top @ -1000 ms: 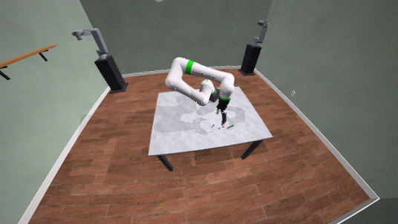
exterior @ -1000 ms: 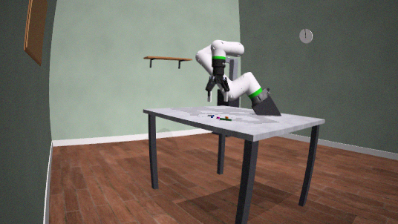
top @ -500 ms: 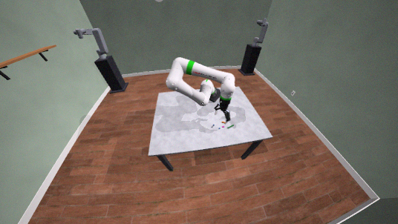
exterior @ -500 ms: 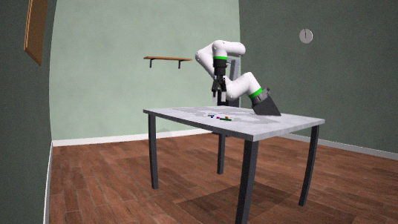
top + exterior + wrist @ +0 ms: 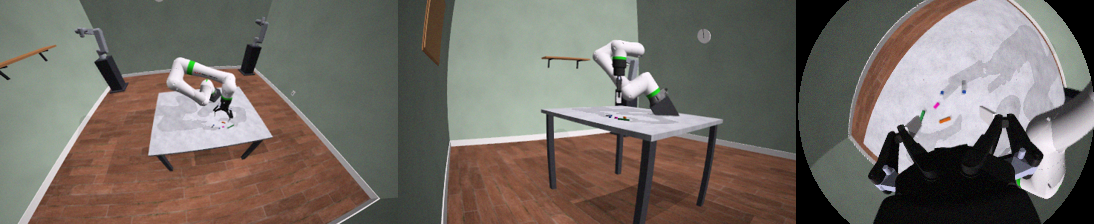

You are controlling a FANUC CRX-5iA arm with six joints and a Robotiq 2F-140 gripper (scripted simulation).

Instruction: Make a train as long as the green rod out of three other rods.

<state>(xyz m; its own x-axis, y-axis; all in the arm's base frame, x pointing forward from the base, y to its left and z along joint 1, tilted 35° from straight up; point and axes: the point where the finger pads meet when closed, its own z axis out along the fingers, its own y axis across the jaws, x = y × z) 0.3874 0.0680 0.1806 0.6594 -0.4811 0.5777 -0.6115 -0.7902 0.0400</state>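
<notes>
My gripper is now 20 mm past the orange rod, 40 mm to the right of it and 100 mm above it. The rest, counted from my hand: green rod (50 mm ahead, 100 mm to the left, 100 mm below); grey rod (10 mm ahead, 90 mm to the right, 100 mm below); magenta rod (40 mm ahead, 20 mm to the left, 100 mm below).
</notes>
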